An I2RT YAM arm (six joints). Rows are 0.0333 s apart.
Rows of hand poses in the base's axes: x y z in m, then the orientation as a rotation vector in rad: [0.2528 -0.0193 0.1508 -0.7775 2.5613 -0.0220]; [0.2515 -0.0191 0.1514 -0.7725 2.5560 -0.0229]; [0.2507 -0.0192 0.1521 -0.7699 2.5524 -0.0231]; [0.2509 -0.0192 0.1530 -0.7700 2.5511 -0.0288]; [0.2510 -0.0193 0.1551 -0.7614 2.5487 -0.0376]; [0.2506 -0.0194 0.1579 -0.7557 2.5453 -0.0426]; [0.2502 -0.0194 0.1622 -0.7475 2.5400 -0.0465]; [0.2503 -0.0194 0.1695 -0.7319 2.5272 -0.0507]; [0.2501 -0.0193 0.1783 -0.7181 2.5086 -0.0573]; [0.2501 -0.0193 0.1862 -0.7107 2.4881 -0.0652]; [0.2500 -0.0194 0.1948 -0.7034 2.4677 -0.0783]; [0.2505 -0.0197 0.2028 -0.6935 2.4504 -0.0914]
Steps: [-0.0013 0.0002 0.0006 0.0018 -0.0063 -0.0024]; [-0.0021 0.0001 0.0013 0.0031 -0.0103 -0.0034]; [-0.0019 0.0001 0.0022 -0.0005 -0.0126 -0.0041]; [-0.0018 0.0000 0.0043 -0.0040 -0.0186 -0.0109]; [-0.0022 -0.0001 0.0071 -0.0053 -0.0241 -0.0149]; [-0.0026 -0.0001 0.0114 -0.0048 -0.0317 -0.0200]; [-0.0025 -0.0001 0.0187 -0.0012 -0.0480 -0.0287]; [-0.0027 0.0000 0.0275 0.0016 -0.0698 -0.0354]; [-0.0027 0.0000 0.0354 0.0024 -0.0921 -0.0377]; [-0.0028 -0.0001 0.0440 -0.0006 -0.1153 -0.0408]; [-0.0023 -0.0004 0.0520 -0.0038 -0.1361 -0.0463]
